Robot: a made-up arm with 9 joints. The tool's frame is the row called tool.
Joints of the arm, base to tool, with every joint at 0 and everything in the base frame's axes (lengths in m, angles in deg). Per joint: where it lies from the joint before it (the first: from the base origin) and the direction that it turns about. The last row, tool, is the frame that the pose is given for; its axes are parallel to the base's.
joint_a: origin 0.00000 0.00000 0.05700 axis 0 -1 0
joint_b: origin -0.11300 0.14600 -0.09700 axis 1 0 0
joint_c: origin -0.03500 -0.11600 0.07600 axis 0 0 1
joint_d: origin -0.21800 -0.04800 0.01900 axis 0 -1 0
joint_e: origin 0.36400 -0.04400 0.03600 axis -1 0 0
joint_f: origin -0.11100 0.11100 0.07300 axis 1 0 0
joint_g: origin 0.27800 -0.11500 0.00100 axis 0 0 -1
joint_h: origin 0.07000 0.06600 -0.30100 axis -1 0 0
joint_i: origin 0.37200 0.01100 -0.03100 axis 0 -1 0
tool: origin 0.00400 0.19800 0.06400
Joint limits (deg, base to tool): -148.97..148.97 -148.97..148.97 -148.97..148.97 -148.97..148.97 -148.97..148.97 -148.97..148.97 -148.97..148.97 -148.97..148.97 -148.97..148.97
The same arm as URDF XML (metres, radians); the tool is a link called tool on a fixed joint. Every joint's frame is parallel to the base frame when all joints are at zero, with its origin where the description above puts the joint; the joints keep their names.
<robot name="arm">
<joint name="joint_a" type="revolute"><parent link="base"/><child link="link1"/><origin xyz="0.0000 0.0000 0.0570"/><axis xyz="0 -1 0"/><limit lower="-2.6000" upper="2.6000"/></joint>
<joint name="joint_b" type="revolute"><parent link="link1"/><child link="link2"/><origin xyz="-0.1130 0.1460 -0.0970"/><axis xyz="1 0 0"/><limit lower="-2.6000" upper="2.6000"/></joint>
<joint name="joint_c" type="revolute"><parent link="link2"/><child link="link3"/><origin xyz="-0.0350 -0.1160 0.0760"/><axis xyz="0 0 1"/><limit lower="-2.6000" upper="2.6000"/></joint>
<joint name="joint_d" type="revolute"><parent link="link3"/><child link="link4"/><origin xyz="-0.2180 -0.0480 0.0190"/><axis xyz="0 -1 0"/><limit lower="-2.6000" upper="2.6000"/></joint>
<joint name="joint_e" type="revolute"><parent link="link4"/><child link="link5"/><origin xyz="0.3640 -0.0440 0.0360"/><axis xyz="-1 0 0"/><limit lower="-2.6000" upper="2.6000"/></joint>
<joint name="joint_f" type="revolute"><parent link="link5"/><child link="link6"/><origin xyz="-0.1110 0.1110 0.0730"/><axis xyz="1 0 0"/><limit lower="-2.6000" upper="2.6000"/></joint>
<joint name="joint_g" type="revolute"><parent link="link6"/><child link="link7"/><origin xyz="0.2780 -0.1150 0.0010"/><axis xyz="0 0 -1"/><limit lower="-2.6000" upper="2.6000"/></joint>
<joint name="joint_h" type="revolute"><parent link="link7"/><child link="link8"/><origin xyz="0.0700 0.0660 -0.3010"/><axis xyz="-1 0 0"/><limit lower="-2.6000" upper="2.6000"/></joint>
<joint name="joint_i" type="revolute"><parent link="link8"/><child link="link9"/><origin xyz="0.3720 0.0110 -0.0310"/><axis xyz="0 -1 0"/><limit lower="-2.6000" upper="2.6000"/></joint>
<joint name="tool_fixed" type="fixed"><parent link="link9"/><child link="tool"/><origin xyz="0.0040 0.1980 0.0640"/></joint>
<link name="base"/>
<link name="link1"/>
<link name="link2"/>
<link name="link3"/>
<link name="link4"/>
<link name="link5"/>
<link name="link6"/>
<link name="link7"/>
<link name="link8"/>
<link name="link9"/>
<link name="tool"/>
</robot>

